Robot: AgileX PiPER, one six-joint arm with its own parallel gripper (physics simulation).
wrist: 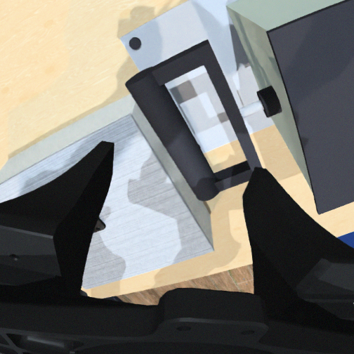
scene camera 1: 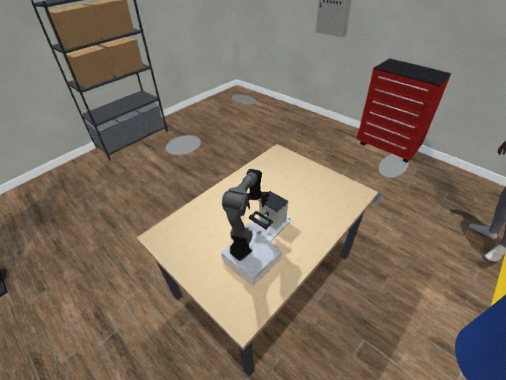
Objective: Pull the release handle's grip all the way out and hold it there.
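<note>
The release handle's black grip [scene camera 1: 258,222] [wrist: 172,135] is a thick round bar on a rectangular frame. It stands out from the pale green box with a dark top [scene camera 1: 274,202] [wrist: 310,100]. A short pale rod [wrist: 250,108] runs from the frame to a black collar [wrist: 270,101] on the box's face. My gripper [scene camera 1: 265,197] [wrist: 182,170] is open. In the wrist view, one fingertip is left of the grip bar, over the metal block, and the other is at the frame's lower right corner. The bar shows beyond the fingertips, and neither finger visibly touches it.
The box stands on a light base plate [wrist: 160,47]. The arm's brushed metal base block [scene camera 1: 252,260] [wrist: 150,215] is close beside the grip. All stand on the wooden table [scene camera 1: 200,225]. A red drawer cabinet [scene camera 1: 400,110] and a shelf rack stand against the walls.
</note>
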